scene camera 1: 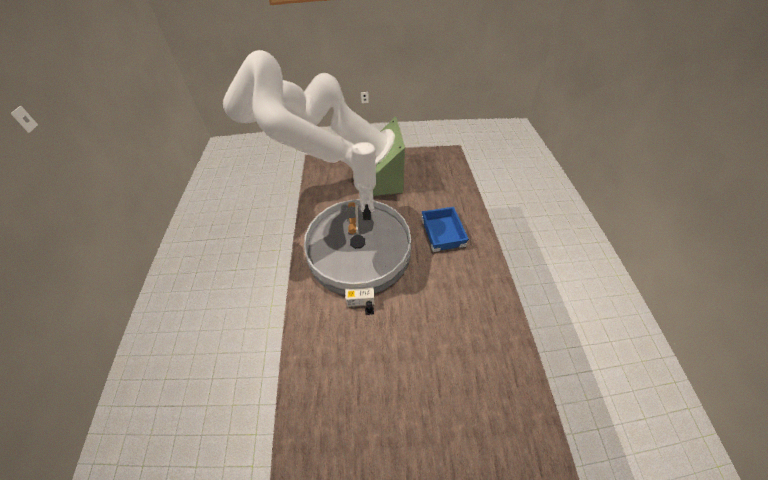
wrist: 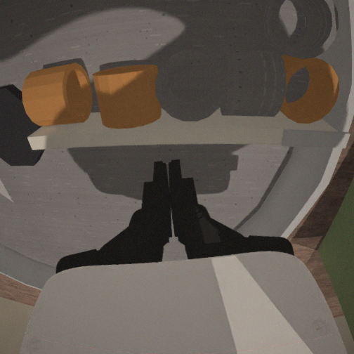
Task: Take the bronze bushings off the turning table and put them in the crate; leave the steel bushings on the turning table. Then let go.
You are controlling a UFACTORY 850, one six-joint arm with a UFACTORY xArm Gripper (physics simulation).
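Observation:
My gripper (scene camera 1: 367, 218) (wrist: 168, 178) is shut and empty, over the turning table (scene camera 1: 339, 266) (wrist: 40, 200), on the opposite side of a pale bar (wrist: 160, 135) from the bushings. In the wrist view, a bronze bushing (wrist: 45, 97) lies on its side near the black hub, and a second bronze bushing (wrist: 130, 97) is beside it. Two shaded steel bushings, one (wrist: 189, 87) next to the other (wrist: 250, 82), come after them, then a third bronze bushing (wrist: 322, 92) near the rim. Another steel bushing (wrist: 320, 25) is behind it. The blue crate (scene camera 1: 444, 229) stands right of the table; no bushing shows inside.
The black hub (scene camera 1: 357, 241) (wrist: 15, 127) stands at the table's middle. The raised rim (scene camera 1: 306, 240) surrounds the table. A white control box (scene camera 1: 360, 301) stands at its front, and the green arm stand (scene camera 1: 390, 175) is behind it. Arm shadow darkens part of the table.

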